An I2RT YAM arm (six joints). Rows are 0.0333 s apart.
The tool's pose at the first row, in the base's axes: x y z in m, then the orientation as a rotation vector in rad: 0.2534 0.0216 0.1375 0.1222 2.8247 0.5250
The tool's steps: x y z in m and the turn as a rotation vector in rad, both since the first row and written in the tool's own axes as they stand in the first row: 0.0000 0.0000 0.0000 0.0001 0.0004 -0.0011; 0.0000 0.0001 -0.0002 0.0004 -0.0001 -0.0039; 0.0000 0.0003 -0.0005 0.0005 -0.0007 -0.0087; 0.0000 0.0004 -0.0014 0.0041 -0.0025 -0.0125; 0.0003 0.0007 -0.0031 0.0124 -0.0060 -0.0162; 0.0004 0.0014 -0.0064 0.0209 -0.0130 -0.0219; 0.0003 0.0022 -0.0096 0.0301 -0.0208 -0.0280; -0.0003 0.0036 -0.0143 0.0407 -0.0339 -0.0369; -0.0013 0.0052 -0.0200 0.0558 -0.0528 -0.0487; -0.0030 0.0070 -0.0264 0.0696 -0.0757 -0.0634; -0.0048 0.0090 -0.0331 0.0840 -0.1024 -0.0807; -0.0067 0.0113 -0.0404 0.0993 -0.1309 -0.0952
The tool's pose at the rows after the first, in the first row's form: 0.2534 0.0216 0.1375 0.1206 2.8250 0.5247; 0.2533 0.0216 0.1377 0.1168 2.8244 0.5236; 0.2533 0.0217 0.1381 0.1101 2.8234 0.5222; 0.2530 0.0215 0.1389 0.1059 2.8224 0.5160; 0.2523 0.0212 0.1405 0.1030 2.8211 0.5028; 0.2513 0.0208 0.1437 0.0982 2.8161 0.4882; 0.2506 0.0204 0.1469 0.0932 2.8105 0.4725; 0.2499 0.0200 0.1517 0.0858 2.7997 0.4532; 0.2494 0.0194 0.1577 0.0767 2.7840 0.4262; 0.2493 0.0187 0.1645 0.0642 2.7635 0.3998; 0.2493 0.0181 0.1717 0.0494 2.7388 0.3717; 0.2492 0.0175 0.1796 0.0392 2.7127 0.3429
